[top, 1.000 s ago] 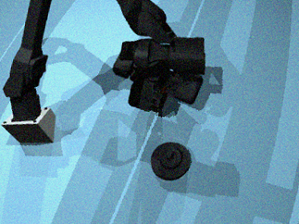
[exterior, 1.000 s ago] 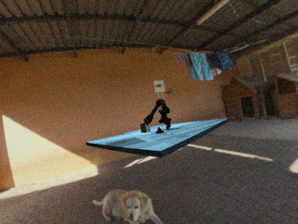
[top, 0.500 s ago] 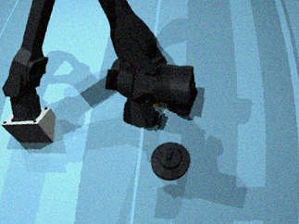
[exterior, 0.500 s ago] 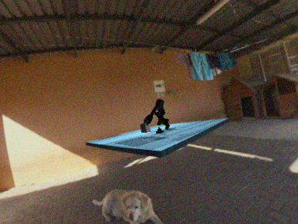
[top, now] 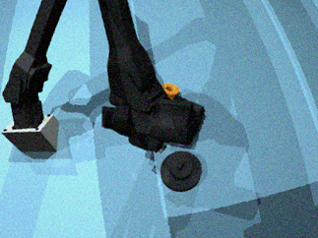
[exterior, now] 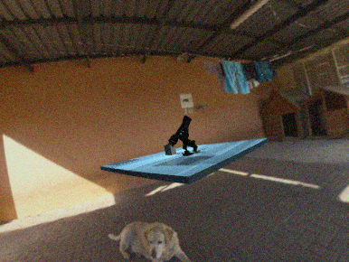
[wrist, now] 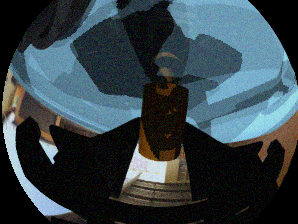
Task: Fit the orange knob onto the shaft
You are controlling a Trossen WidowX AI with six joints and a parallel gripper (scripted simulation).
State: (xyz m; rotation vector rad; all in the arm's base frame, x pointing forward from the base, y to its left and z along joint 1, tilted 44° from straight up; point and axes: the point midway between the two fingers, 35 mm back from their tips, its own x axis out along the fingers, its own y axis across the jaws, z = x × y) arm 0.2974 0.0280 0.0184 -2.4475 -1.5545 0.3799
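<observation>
The dark round pedestal is 160 mm to the right of my gripper tip, 10 mm below it and 10 mm ahead of it. Round my gripper tip: orange knob (10 mm to the right).
</observation>
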